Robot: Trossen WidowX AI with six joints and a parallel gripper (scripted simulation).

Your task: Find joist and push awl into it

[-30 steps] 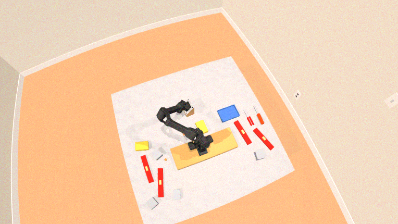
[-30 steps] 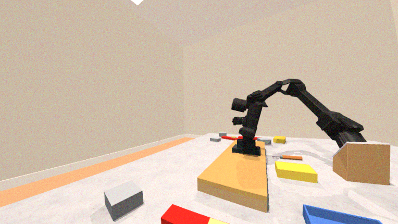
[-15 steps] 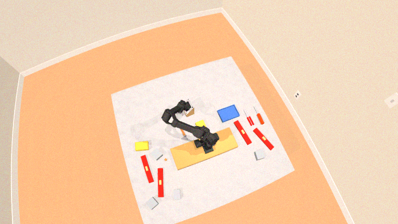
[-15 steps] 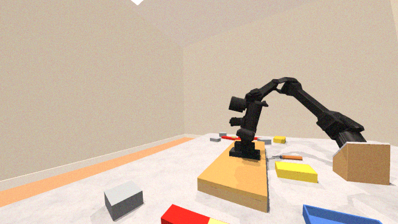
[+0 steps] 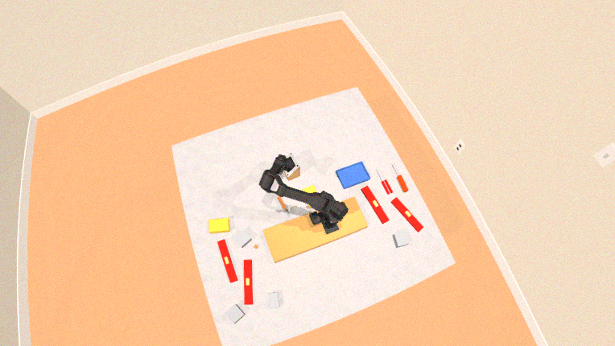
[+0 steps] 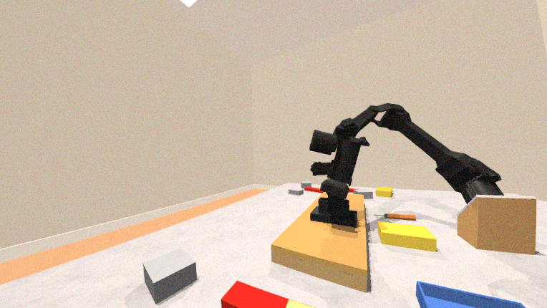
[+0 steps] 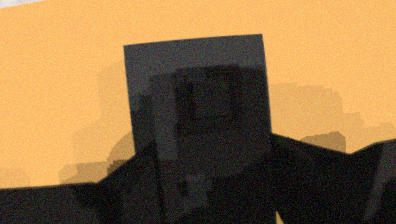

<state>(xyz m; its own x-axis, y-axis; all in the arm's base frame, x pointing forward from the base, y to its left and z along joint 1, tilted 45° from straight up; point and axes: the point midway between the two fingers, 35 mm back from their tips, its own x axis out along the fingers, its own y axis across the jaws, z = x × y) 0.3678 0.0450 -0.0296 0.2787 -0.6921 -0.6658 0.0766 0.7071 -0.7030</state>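
My gripper tip is 20 cm past the blue tray, 26 cm to the right of it and 5 cm above it. Also, from my gripper tip: stud finder: 1 cm ahead, 2 cm above; indicator square: 2 cm ahead, 3 cm above; awl: 19 cm behind, 17 cm to the right, 6 cm below.
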